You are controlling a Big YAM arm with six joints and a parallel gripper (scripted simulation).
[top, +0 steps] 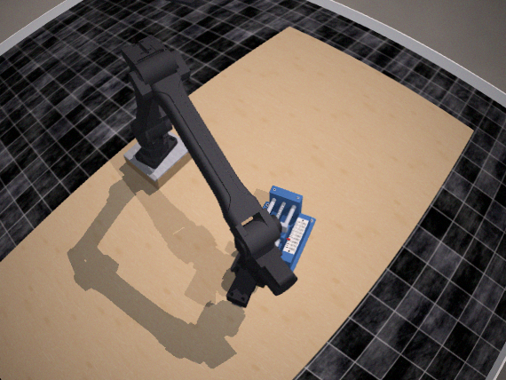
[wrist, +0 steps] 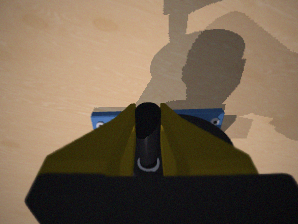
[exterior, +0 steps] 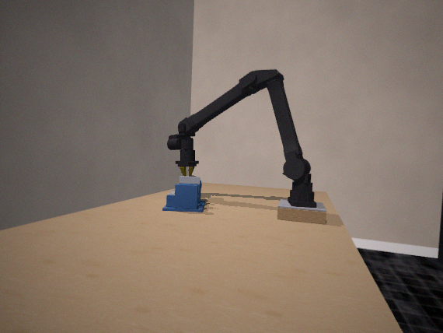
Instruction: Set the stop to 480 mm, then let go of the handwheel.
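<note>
My gripper is now 30 mm past the sliding stop block and 140 mm to the right of it. The rest, counted from my hand: black handwheel handle (10 mm to the left); black handwheel (10 mm behind, 30 mm to the left).
</note>
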